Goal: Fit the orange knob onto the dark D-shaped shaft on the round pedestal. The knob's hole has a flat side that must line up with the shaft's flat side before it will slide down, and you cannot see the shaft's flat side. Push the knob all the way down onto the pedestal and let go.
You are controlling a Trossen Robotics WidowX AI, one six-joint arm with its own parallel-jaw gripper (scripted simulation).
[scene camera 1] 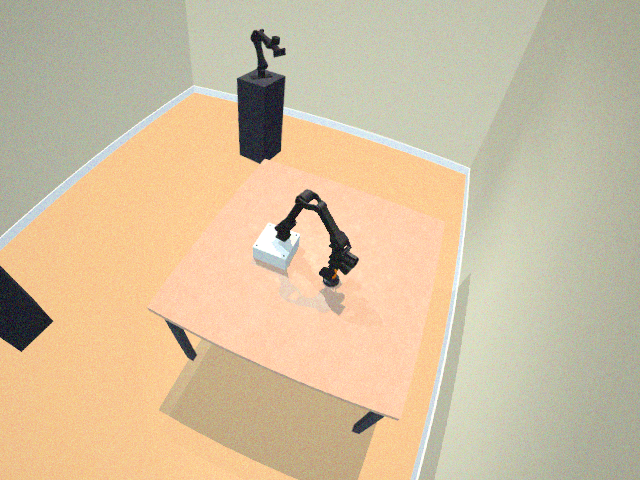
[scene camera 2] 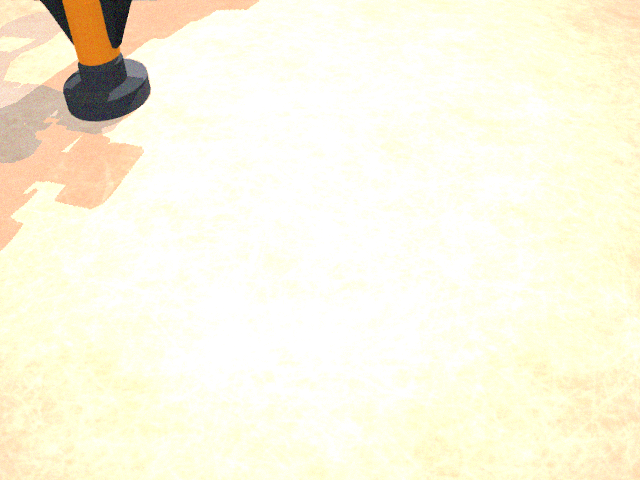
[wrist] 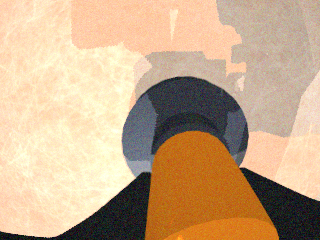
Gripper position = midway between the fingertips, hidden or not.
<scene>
The gripper point(wrist: 194, 178) carries an orange knob point(wrist: 195, 181).
</scene>
